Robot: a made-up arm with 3 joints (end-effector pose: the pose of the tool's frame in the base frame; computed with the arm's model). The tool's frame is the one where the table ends. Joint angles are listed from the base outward.
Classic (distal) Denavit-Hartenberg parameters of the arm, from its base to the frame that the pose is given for. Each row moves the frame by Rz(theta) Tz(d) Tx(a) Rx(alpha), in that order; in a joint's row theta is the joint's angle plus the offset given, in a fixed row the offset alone. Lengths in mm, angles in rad.
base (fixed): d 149.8; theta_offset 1.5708; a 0; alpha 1.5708
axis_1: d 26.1; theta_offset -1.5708; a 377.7; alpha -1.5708
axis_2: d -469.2; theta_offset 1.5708; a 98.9; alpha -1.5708
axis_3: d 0; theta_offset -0.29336; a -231.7; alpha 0
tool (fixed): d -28.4; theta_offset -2.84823; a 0; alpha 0
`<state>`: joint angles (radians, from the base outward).
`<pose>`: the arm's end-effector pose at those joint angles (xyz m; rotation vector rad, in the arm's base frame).
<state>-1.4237 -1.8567 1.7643</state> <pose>0.0747 -0.4726 0.3210 2.0999 0.2433 -1.9999</pose>
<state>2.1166 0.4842 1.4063</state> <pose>0.0160 0.4814 0.1364 1.9869 -1.2598 1.2867</pose>
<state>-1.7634 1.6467 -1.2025</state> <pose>0.0040 -0.1547 0.8934 -2.1389 0.2696 -2.1845</pose>
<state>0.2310 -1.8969 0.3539</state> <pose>0.0106 -0.3874 -0.1912 -0.1770 -1.8797 0.0228</pose>
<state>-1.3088 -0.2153 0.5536</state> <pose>0.1543 -0.4719 0.4473 -1.3276 0.1828 0.6107</pose>
